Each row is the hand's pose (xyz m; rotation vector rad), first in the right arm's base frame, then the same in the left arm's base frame.
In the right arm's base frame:
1: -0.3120 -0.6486 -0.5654 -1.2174 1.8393 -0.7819
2: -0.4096 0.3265 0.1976 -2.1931 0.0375 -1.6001
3: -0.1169 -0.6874 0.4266 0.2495 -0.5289 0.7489
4: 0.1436 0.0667 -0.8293 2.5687 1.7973 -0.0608
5: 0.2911 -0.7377 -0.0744 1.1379 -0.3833 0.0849
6: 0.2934 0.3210 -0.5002 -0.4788 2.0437 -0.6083
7: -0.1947 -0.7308 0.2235 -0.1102 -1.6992 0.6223
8: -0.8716 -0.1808 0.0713 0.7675 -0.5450 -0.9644
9: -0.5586 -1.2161 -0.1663 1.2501 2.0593 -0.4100
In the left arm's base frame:
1: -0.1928 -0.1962 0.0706 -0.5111 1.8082 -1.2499
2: -0.0690 0.7942 0.8097 -1.9191 0.5158 -2.3288
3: -0.4349 -0.1922 1.0530 -0.0828 -0.9328 0.2809
4: 0.6197 0.1623 0.0651 2.6982 0.9457 0.4077
5: 0.0470 -0.5021 0.7501 0.9532 -1.0415 -0.1452
6: 0.7394 0.3524 0.4459 0.1863 1.7540 -0.9650
7: -0.4405 -0.2188 0.8329 -0.7315 -1.9470 0.2270
8: -0.6351 0.5659 0.4719 0.8180 -1.1651 -1.2889
9: -0.8197 -0.5114 0.2939 1.7023 1.3569 -0.3746

